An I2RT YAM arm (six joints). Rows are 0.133 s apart.
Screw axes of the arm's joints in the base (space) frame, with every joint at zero. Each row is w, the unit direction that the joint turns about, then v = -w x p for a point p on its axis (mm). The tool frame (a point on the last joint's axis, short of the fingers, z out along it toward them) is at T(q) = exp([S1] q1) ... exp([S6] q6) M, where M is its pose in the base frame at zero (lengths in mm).
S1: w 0 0 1 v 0 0 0
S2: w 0 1 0 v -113.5 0 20
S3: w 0 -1 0 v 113.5 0 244
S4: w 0 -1 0 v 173.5 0 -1
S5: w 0 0 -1 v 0 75 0
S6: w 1 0 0 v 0 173.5 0
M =
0 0 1 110.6
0 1 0 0
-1 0 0 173.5
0 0 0 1
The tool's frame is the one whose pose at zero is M.
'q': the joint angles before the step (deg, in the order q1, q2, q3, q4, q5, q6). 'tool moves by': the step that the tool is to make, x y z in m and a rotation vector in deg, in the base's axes. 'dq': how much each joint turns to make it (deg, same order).
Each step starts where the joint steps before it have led.
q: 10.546 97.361 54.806 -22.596 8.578 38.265
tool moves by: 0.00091 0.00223 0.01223 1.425 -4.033 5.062
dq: 0.044 -2.320 -0.488 2.918 -2.884 -4.191
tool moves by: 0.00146 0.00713 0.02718 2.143 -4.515 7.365
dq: 0.684 -3.310 1.975 -0.145 -4.615 -4.997
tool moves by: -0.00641 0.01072 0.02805 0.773 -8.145 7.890
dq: 1.758 -4.910 -0.418 3.595 -3.095 -5.378
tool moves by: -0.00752 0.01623 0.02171 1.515 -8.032 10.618
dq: 2.543 -3.585 -0.682 4.768 -5.522 -5.934
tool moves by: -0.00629 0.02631 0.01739 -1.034 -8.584 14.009
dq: 4.215 -1.316 0.595 4.360 -5.773 -8.837
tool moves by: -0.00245 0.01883 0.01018 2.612 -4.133 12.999
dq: 2.269 0.548 1.406 2.367 -9.647 -5.050
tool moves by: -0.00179 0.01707 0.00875 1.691 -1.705 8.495
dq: 2.295 1.091 2.374 -0.154 -5.833 -2.532
